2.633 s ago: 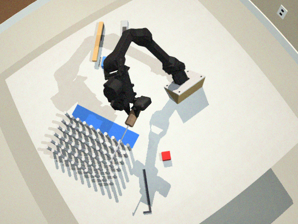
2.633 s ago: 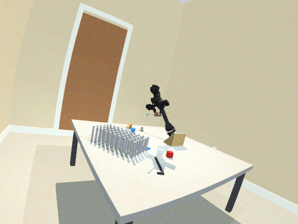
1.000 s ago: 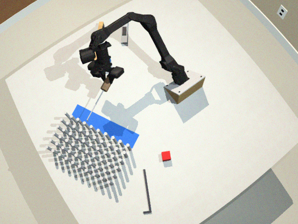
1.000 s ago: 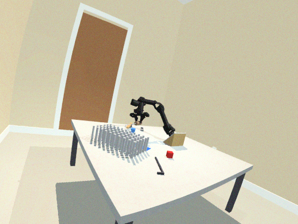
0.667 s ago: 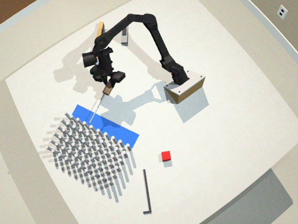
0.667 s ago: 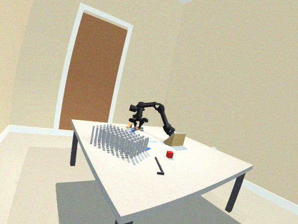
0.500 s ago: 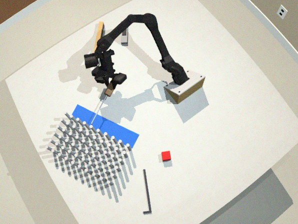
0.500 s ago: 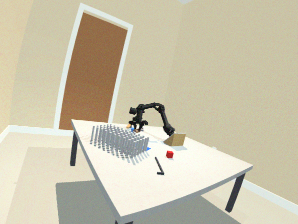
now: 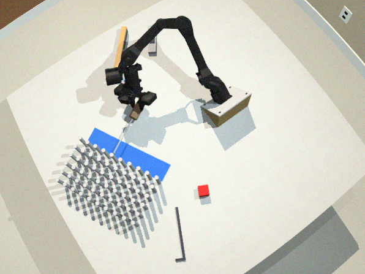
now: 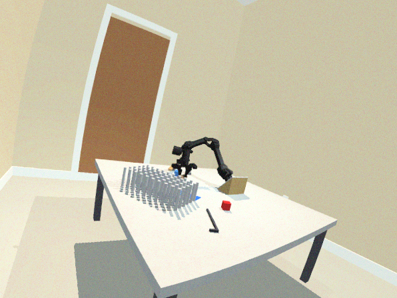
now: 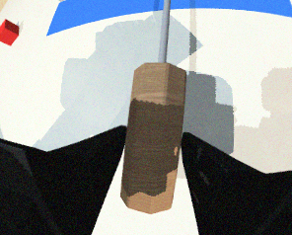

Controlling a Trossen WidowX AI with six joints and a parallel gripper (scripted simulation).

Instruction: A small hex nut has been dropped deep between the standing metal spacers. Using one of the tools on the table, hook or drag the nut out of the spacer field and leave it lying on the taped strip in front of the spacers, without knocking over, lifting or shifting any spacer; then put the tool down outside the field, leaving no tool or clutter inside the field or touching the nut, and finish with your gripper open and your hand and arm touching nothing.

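My gripper tip is 15 cm short of the blue taped strip, 12 cm to the right of it and 4 cm above it. From my gripper tip the other things lie so: blue cube: 16 cm to the right, 6 cm behind, 2 cm below; then grey block: 28 cm to the right, 26 cm behind, 2 cm below; then red cube: 44 cm to the left, 2 cm below, 2 cm behind.
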